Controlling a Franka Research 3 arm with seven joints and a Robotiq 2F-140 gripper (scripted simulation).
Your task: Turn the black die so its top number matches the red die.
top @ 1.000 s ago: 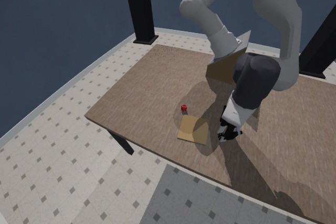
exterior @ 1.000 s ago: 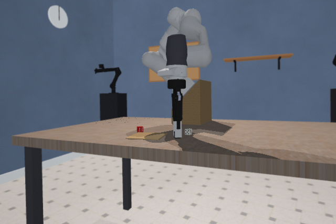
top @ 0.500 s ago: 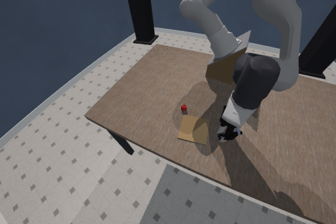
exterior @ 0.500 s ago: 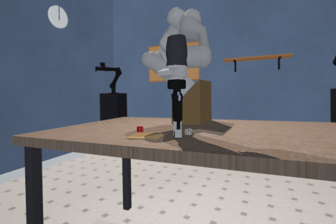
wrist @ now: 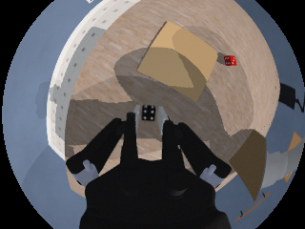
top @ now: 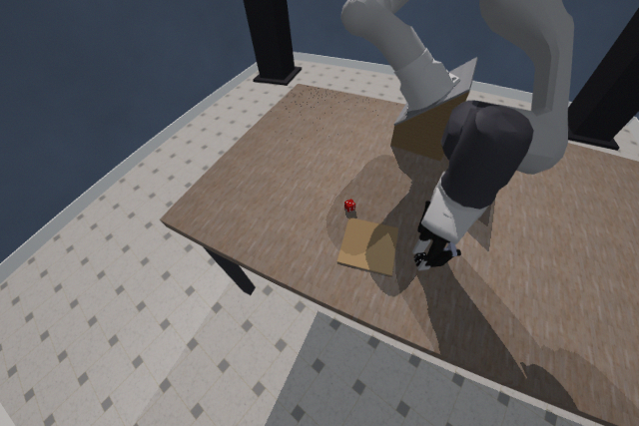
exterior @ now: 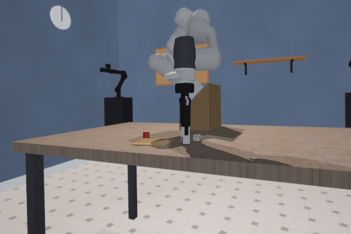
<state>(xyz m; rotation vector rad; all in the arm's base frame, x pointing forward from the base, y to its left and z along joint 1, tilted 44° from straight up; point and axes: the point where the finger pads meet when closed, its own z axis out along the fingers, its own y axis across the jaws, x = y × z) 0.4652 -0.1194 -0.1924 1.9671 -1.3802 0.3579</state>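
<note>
The black die is 2 cm below my hand. Round my hand: white die: 8 cm behind, 3 cm to the left, 2 cm below; red die: 11 cm behind, 22 cm to the right, 2 cm below; tan mat: 1 cm behind, 13 cm to the right, 4 cm below.
</note>
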